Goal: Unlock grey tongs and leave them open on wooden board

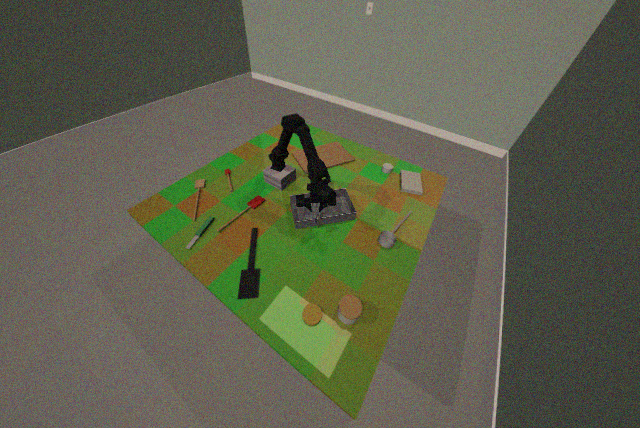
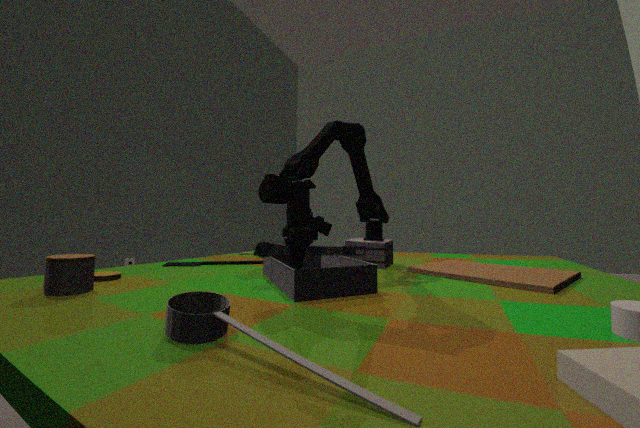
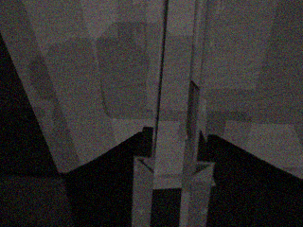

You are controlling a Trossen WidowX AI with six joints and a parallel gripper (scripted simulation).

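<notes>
Now: gripper tip 4 cm to the right of the roasting tin and 2 cm short of it. Also, from my gripper tip: black spatula (36 cm to the right, 13 cm behind, 3 cm below); red spatula (33 cm behind, 13 cm to the right, 2 cm below); canister (37 cm to the right, 30 cm ahead).
</notes>
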